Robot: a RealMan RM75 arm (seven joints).
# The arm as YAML. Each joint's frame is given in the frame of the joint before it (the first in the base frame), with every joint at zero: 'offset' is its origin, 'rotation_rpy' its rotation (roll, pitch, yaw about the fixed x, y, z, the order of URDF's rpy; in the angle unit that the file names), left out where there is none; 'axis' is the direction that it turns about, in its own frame. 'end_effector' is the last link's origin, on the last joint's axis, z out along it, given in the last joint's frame.
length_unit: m
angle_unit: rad
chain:
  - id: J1
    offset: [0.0, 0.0, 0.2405]
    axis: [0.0, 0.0, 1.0]
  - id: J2
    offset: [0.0, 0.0, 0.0]
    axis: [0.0, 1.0, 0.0]
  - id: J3
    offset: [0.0, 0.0, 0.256]
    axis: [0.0, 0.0, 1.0]
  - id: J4
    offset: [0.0, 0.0, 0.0]
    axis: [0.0, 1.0, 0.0]
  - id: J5
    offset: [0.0, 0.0, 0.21]
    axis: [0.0, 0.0, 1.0]
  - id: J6
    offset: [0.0, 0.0, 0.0]
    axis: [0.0, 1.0, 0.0]
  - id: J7
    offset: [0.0, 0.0, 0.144]
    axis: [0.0, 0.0, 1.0]
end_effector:
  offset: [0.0, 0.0, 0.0]
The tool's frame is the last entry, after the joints.
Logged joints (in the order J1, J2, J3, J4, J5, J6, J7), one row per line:
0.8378 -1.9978 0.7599 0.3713 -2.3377 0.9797 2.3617
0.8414 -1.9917 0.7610 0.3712 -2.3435 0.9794 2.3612
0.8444 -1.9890 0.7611 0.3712 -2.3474 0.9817 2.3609
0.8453 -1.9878 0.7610 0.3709 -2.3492 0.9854 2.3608
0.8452 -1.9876 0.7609 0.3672 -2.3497 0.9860 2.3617
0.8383 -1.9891 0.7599 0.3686 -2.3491 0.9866 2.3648
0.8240 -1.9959 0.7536 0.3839 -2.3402 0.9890 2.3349
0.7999 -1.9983 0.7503 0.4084 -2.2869 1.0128 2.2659
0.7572 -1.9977 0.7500 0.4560 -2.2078 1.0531 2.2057
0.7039 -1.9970 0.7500 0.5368 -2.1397 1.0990 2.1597
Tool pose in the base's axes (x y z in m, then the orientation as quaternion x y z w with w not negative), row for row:
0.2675 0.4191 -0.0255 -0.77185 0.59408 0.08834 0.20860
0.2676 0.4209 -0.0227 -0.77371 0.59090 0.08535 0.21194
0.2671 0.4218 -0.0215 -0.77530 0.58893 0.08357 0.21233
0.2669 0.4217 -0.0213 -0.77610 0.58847 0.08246 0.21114
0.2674 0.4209 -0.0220 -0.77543 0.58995 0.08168 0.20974
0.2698 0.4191 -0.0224 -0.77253 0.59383 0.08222 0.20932
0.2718 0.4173 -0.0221 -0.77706 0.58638 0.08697 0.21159
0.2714 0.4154 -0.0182 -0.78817 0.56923 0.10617 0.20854
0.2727 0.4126 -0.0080 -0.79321 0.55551 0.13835 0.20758
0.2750 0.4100 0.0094 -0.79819 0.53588 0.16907 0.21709
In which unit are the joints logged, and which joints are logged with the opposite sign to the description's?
The joints are logged in radians. Opposite sign: J2, J3, J4, J6.
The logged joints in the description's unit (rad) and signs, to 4 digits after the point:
0.8378 1.9978 -0.7599 -0.3713 -2.3377 -0.9797 2.3617
0.8414 1.9917 -0.7610 -0.3712 -2.3435 -0.9794 2.3612
0.8444 1.9890 -0.7611 -0.3712 -2.3474 -0.9817 2.3609
0.8453 1.9878 -0.7610 -0.3709 -2.3492 -0.9854 2.3608
0.8452 1.9876 -0.7609 -0.3672 -2.3497 -0.9860 2.3617
0.8383 1.9891 -0.7599 -0.3686 -2.3491 -0.9866 2.3648
0.8240 1.9959 -0.7536 -0.3839 -2.3402 -0.9890 2.3349
0.7999 1.9983 -0.7503 -0.4084 -2.2869 -1.0128 2.2659
0.7572 1.9977 -0.7500 -0.4560 -2.2078 -1.0531 2.2057
0.7039 1.9970 -0.7500 -0.5368 -2.1397 -1.0990 2.1597

